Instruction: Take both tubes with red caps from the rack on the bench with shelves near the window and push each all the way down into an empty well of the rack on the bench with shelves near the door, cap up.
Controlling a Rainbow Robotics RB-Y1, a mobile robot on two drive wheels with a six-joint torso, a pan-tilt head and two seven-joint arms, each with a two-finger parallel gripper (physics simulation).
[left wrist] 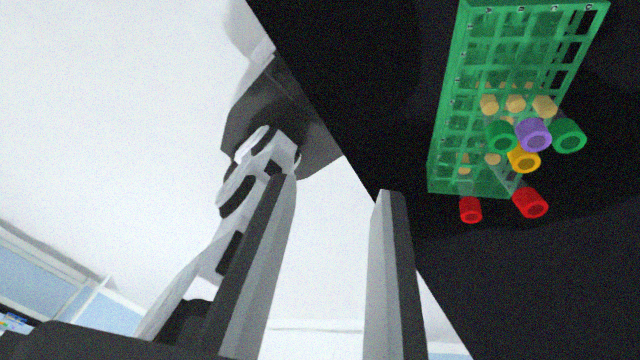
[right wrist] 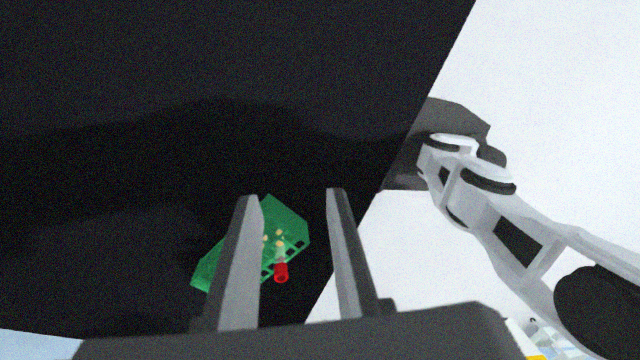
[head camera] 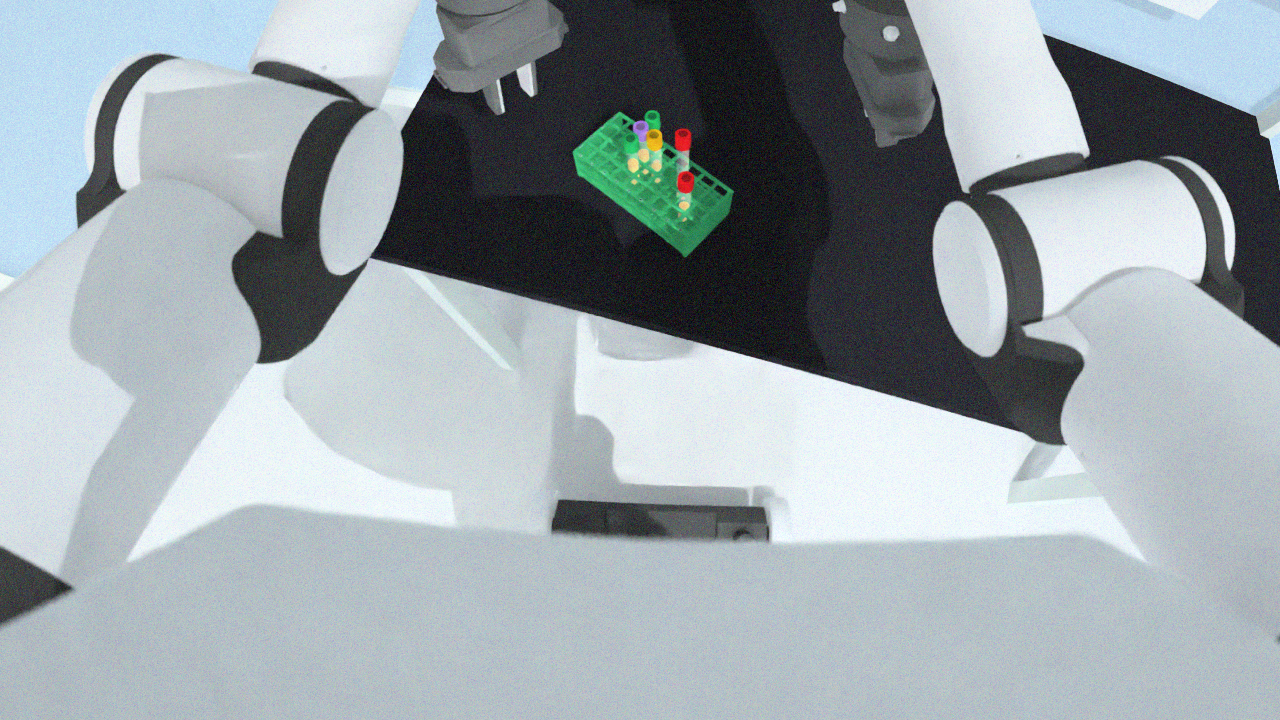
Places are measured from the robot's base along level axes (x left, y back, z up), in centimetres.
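Where they show: left gripper, between the fingertips: (left wrist: 335, 198) (head camera: 513, 99); right gripper, between the fingertips: (right wrist: 293, 204) (head camera: 880, 127); robot's base, origin of its link: (head camera: 659, 536).
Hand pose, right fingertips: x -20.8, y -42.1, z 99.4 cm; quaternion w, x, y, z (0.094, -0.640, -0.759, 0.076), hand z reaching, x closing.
Each offset is from my right fingertips to the centre of the thing. "pt": to the spot under its first point. Level surfaces: height alone.
A green rack {dx +23.4, dy -5.4, dz -20.3 cm} (head camera: 617, 186) (left wrist: 440, 184) (right wrist: 287, 215) stands on a black bench top. Two upright red-capped tubes stand in it near one end: one nearer the bench's front edge {pt dx +19.2, dy +0.5, dz -11.3 cm} (head camera: 685, 182) (left wrist: 470, 210), the other farther back {pt dx +19.6, dy -4.2, dz -9.4 cm} (head camera: 682, 139) (left wrist: 530, 202). One red cap (right wrist: 281, 272) shows between the fingers' outlines in the right wrist view, well beyond them. My left gripper (head camera: 514, 100) (left wrist: 335, 198) is partly open and empty, left of the rack. My right gripper (right wrist: 293, 204) is partly open and empty; its fingers are hidden in the head view. A second rack does not show.
The same rack holds a yellow-capped tube {dx +22.8, dy -6.2, dz -16.8 cm} (head camera: 654, 139) (left wrist: 524, 159), a purple-capped tube {dx +24.5, dy -7.6, dz -16.8 cm} (head camera: 640, 130) (left wrist: 533, 135) and two green-capped tubes. The black bench top {dz -23.1 cm} (head camera: 537, 241) ends in a slanting front edge before my base. Both arms reach over the bench.
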